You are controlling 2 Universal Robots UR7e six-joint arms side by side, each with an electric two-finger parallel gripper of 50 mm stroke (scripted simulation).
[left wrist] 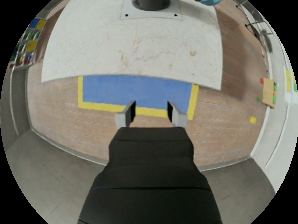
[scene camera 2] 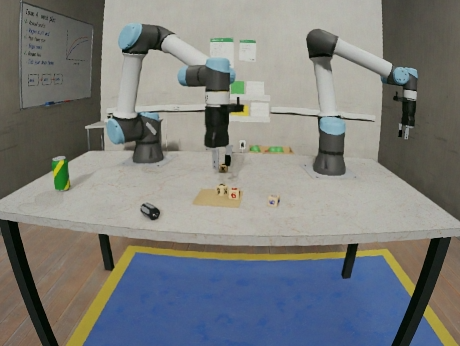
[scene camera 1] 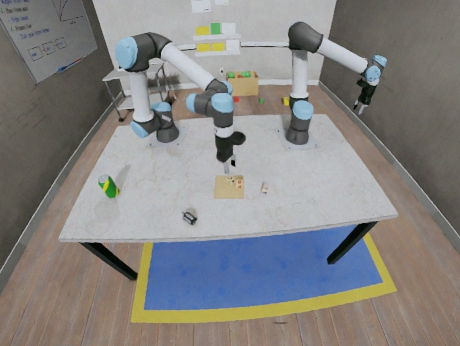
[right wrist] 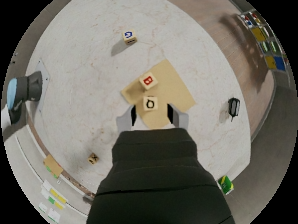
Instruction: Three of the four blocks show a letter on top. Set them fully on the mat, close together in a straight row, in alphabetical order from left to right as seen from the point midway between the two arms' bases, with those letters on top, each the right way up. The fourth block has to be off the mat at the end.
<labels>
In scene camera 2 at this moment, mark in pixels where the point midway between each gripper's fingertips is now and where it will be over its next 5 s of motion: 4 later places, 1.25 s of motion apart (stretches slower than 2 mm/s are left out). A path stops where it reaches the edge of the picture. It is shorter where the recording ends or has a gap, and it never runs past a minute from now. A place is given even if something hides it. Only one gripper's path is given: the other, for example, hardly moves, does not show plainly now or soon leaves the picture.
My right gripper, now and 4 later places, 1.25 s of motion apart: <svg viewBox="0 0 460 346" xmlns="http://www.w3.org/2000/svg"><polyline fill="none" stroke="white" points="222,167 222,179 221,190 222,169 221,163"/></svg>
</labels>
